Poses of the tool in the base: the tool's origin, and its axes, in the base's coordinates. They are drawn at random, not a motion.
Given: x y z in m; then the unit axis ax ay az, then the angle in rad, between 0 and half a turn.
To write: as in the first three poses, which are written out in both.
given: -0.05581 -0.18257 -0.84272 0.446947 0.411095 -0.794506 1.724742
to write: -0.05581 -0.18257 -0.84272 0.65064 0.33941 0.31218 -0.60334
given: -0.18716 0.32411 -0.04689 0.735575 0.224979 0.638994 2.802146
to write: -0.18716 0.32411 -0.04689 0.16891 0.72501 0.22175 0.62981
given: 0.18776 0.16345 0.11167 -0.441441 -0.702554 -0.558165 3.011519
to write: 0.18776 0.16345 0.11167 0.06499 -0.44051 -0.70107 -0.55698
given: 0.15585 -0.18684 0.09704 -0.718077 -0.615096 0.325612 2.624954
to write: 0.15585 -0.18684 0.09704 0.25546 -0.69425 -0.59469 0.31481
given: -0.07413 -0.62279 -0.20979 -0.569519 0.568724 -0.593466 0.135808
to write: -0.07413 -0.62279 -0.20979 0.99770 -0.03864 0.03859 -0.04027
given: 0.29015 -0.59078 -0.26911 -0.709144 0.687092 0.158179 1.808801
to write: 0.29015 -0.59078 -0.26911 0.61816 -0.55743 0.54009 0.12434
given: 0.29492 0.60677 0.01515 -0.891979 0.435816 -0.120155 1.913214
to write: 0.29492 0.60677 0.01515 0.57630 -0.72896 0.35617 -0.09820
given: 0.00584 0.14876 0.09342 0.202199 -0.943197 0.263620 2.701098
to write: 0.00584 0.14876 0.09342 0.21847 0.19731 -0.92041 0.25725
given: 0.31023 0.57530 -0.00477 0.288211 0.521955 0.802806 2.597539
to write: 0.31023 0.57530 -0.00477 0.26868 0.27761 0.50276 0.77329
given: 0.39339 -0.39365 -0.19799 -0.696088 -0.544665 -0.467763 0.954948
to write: 0.39339 -0.39365 -0.19799 0.88816 -0.31988 -0.25029 -0.21495
